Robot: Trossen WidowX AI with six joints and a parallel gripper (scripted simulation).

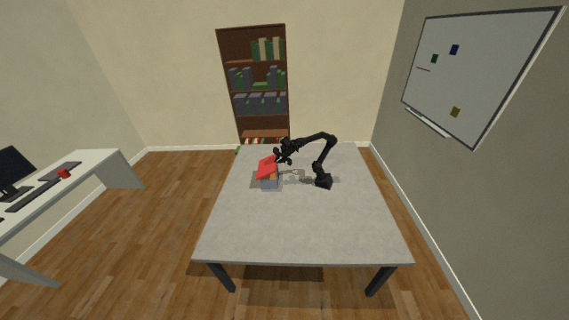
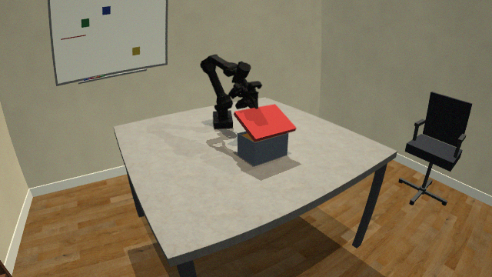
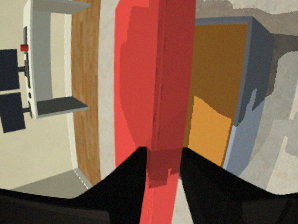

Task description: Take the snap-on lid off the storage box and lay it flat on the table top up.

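The red lid lies 100 mm ahead of my hand and 50 mm below it. From my hand the other things lie so: grey storage box 170 mm below, 80 mm ahead.
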